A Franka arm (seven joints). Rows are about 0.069 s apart.
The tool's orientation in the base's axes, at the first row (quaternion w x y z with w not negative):
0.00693, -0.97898, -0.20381, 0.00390
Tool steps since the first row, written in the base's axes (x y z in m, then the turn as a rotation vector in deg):
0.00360, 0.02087, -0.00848, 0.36, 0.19, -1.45
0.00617, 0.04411, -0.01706, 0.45, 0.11, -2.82
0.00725, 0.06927, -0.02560, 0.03, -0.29, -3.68
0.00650, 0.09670, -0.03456, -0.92, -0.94, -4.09
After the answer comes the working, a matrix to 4 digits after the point.
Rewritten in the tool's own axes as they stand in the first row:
0.01167, -0.01757, 0.00869, 0.41, -0.01, 1.45
0.02334, -0.03772, 0.01752, 0.47, 0.12, 2.82
0.03442, -0.06023, 0.02635, -0.07, 0.33, 3.68
0.04472, -0.08554, 0.03565, -1.20, 0.56, 4.09

The tool's axes in the first row as the columns of a matrix, in the base's axes (rounded; the answer above uses it unrounded):
0.9169, 0.3990, -0.0105
0.3991, -0.9168, 0.0120
-0.0048, -0.0152, -0.9999

